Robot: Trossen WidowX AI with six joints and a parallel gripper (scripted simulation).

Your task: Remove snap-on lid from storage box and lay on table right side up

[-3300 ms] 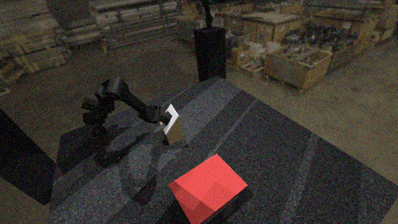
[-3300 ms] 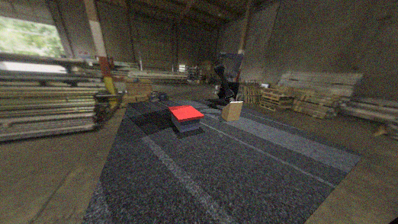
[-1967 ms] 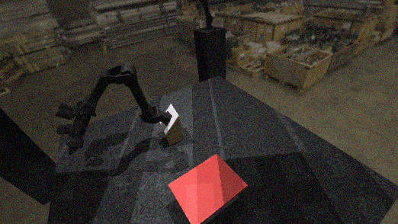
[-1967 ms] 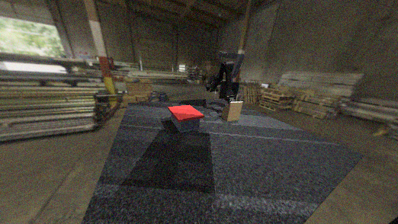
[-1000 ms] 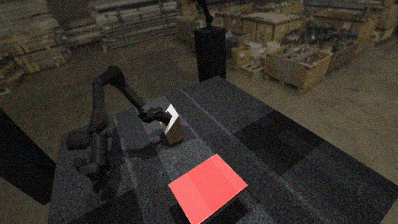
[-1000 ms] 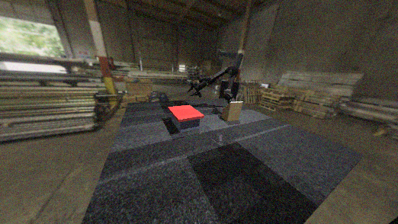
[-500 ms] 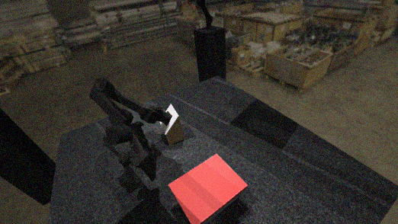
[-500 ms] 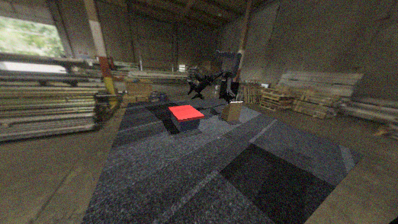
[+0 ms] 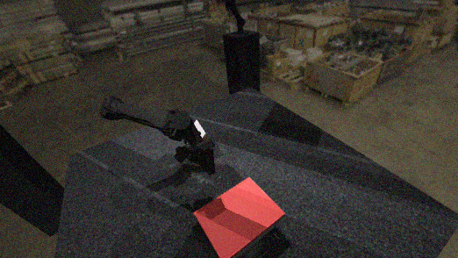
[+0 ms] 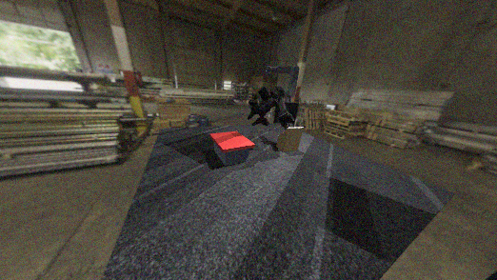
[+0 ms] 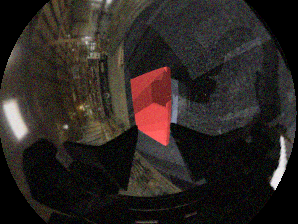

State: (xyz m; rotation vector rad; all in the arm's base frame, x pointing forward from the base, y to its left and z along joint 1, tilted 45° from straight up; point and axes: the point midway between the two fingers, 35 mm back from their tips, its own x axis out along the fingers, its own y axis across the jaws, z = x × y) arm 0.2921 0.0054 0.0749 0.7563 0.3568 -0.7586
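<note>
My gripper tip is now 12 cm short of the lid, 9 cm above it and 1 cm to the right of it. From my gripper tip the other things lie so: storage box 14 cm below, 12 cm ahead, 1 cm to the left.
</note>
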